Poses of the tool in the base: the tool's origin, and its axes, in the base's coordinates. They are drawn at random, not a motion.
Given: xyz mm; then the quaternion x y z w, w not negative.
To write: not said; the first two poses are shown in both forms.
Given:
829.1 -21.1 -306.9 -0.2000 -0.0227 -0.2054 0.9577
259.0 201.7 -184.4 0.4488 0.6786 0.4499 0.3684
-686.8 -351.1 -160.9 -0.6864 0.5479 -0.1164 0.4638
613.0 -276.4 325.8 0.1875 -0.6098 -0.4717 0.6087
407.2 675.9 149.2 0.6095 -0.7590 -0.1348 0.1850
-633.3 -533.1 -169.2 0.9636 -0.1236 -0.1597 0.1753
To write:
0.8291 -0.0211 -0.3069 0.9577 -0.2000 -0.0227 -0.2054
0.2590 0.2017 -0.1844 0.3684 0.4488 0.6786 0.4499
-0.6868 -0.3511 -0.1609 0.4638 -0.6864 0.5479 -0.1164
0.6130 -0.2764 0.3258 0.6087 0.1875 -0.6098 -0.4717
0.4072 0.6759 0.1492 0.1850 0.6095 -0.7590 -0.1348
-0.6333 -0.5331 -0.1692 0.1753 0.9636 -0.1236 -0.1597

